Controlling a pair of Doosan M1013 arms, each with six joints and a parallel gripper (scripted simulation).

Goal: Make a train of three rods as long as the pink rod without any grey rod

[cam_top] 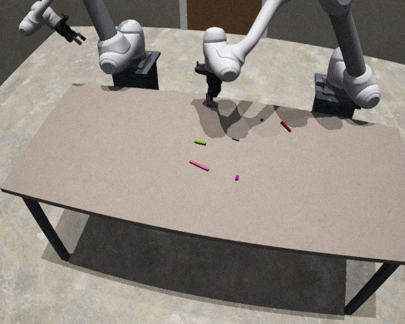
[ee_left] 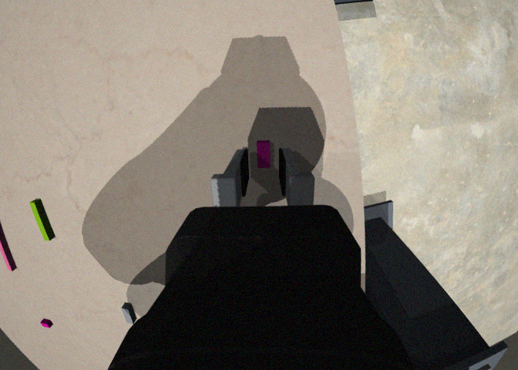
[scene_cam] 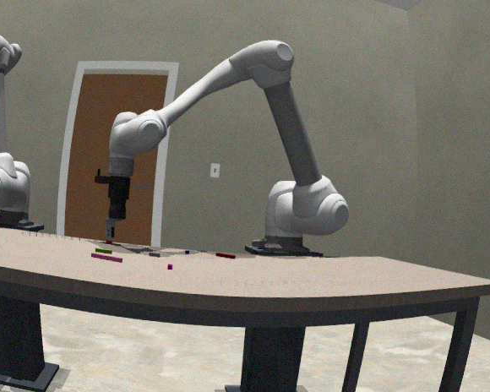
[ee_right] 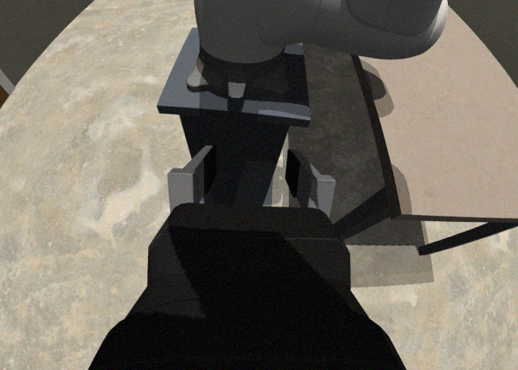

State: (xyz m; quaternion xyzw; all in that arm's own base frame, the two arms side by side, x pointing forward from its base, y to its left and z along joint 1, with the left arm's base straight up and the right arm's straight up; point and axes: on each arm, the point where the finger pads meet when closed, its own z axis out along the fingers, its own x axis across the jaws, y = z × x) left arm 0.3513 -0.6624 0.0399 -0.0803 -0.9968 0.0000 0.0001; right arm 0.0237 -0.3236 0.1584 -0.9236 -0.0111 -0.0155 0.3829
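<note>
Now: the lime rod 27 cm ahead of my left hand, 3 cm below it and 2 cm to the left of it. Round my left hand: blue rod 27 cm to the left, 5 cm ahead, 3 cm below; then grey rod 21 cm ahead, 16 cm to the left, 3 cm below; then red rod 38 cm to the left, 7 cm ahead, 3 cm below.
</note>
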